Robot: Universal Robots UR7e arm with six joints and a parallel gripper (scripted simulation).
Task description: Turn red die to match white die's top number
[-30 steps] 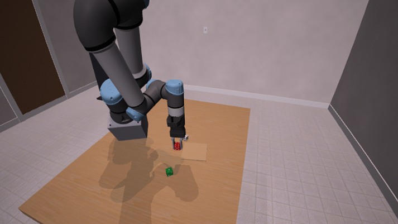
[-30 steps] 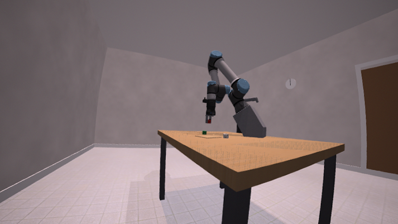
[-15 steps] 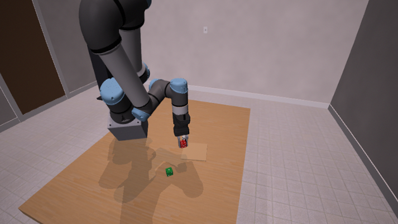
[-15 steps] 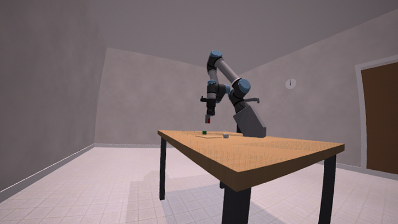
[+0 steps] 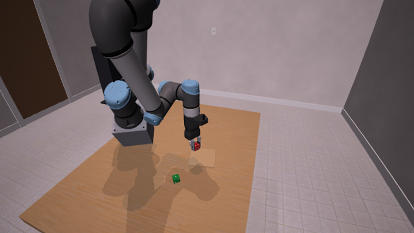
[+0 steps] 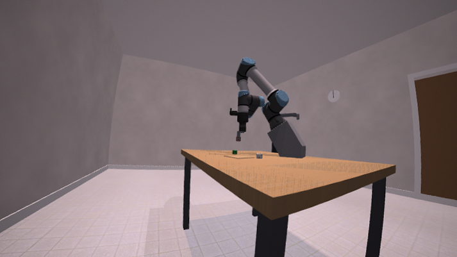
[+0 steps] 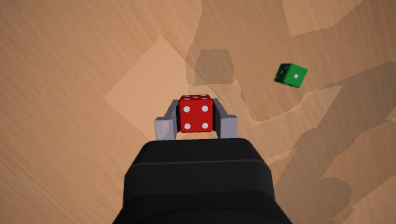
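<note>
Now: the tan mat 2 cm ahead of my hand, 5 cm to the left of it and 12 cm below it. The rest, counted from my hand: red die (right at my hand); white die (8 cm behind, 14 cm to the left, 11 cm below); green die (5 cm behind, 14 cm to the right, 11 cm below).
</note>
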